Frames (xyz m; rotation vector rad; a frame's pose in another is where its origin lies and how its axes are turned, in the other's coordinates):
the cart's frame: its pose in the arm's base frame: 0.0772 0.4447 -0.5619 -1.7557 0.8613 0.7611
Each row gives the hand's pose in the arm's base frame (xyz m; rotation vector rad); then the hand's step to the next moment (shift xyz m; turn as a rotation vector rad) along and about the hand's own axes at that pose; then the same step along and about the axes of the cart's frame.
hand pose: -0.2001 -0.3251 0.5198 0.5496 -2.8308 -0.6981
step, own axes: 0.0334 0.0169 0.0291 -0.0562 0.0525 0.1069
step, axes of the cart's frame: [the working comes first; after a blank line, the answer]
step, axes of the arm's base frame: -0.0432 0.0128 -0.0147 0.0083 0.1094 -0.0729

-0.0144 0.0400 0.0211 0.0415 0.0021 0.1250
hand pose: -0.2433 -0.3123 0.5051 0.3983 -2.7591 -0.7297
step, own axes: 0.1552 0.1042 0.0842 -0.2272 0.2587 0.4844
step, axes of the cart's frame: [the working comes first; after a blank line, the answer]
step, axes of the arm's base frame: -0.1910 0.0738 0.0101 0.0080 0.5040 -0.3148

-0.1281 0.1349 0.0862 0.1573 0.0243 0.5726
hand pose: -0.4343 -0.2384 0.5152 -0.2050 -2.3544 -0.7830
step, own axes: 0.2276 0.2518 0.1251 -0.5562 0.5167 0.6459
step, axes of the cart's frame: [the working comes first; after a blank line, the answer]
step, axes of the arm's base frame: -0.1609 0.2654 0.1858 0.2656 0.8241 -0.4937

-0.2928 -0.0257 0.2108 0.3789 -0.1802 0.9042
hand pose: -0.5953 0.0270 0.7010 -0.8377 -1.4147 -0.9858
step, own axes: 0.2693 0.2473 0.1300 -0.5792 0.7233 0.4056
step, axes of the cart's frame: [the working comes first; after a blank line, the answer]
step, axes of the arm's base frame: 0.1528 0.2020 0.2940 0.5512 0.6850 -0.5001

-0.1955 -0.3240 0.0858 0.5690 -0.3792 0.7454
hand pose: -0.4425 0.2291 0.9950 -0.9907 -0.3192 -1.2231
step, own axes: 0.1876 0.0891 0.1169 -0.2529 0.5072 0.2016
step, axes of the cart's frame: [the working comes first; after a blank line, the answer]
step, axes of the arm's base frame: 0.1800 -0.0281 0.1536 0.4177 0.3191 -0.2925

-0.0200 -0.2190 -0.0918 0.4017 -0.2804 0.3491
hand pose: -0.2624 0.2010 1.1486 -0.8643 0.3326 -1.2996
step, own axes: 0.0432 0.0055 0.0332 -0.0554 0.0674 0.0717
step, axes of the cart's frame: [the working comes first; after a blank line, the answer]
step, axes of the arm's base frame: 0.0377 -0.0279 0.0283 0.0792 0.0792 -0.0148

0.0034 -0.0384 -0.0389 0.0394 -0.0781 0.0714
